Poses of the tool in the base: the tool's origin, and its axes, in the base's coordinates. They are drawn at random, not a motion.
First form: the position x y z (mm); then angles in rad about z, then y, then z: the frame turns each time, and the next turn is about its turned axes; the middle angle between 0 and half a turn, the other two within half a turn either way.
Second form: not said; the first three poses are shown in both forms.
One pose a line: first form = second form
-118 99 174 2.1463 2.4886 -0.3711 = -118 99 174 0.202 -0.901 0.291 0.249
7 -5 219 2.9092 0.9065 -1.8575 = 7 -5 219 0.778 -0.301 -0.318 0.451
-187 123 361 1.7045 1.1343 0.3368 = -187 123 361 0.441 -0.339 0.416 0.719
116 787 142 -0.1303 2.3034 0.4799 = 116 787 142 0.401 0.274 0.871 0.071
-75 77 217 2.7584 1.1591 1.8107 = -75 77 217 0.548 0.250 -0.487 -0.632
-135 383 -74 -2.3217 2.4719 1.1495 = -135 383 -74 0.274 0.932 -0.155 -0.182
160 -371 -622 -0.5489 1.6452 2.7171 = 160 -371 -622 0.318 0.731 -0.046 0.601
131 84 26 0.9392 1.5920 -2.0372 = 131 84 26 0.597 -0.712 0.059 -0.365
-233 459 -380 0.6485 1.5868 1.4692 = -233 459 -380 0.344 0.284 0.654 0.611
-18 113 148 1.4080 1.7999 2.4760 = -18 113 148 0.225 -0.399 -0.674 -0.579
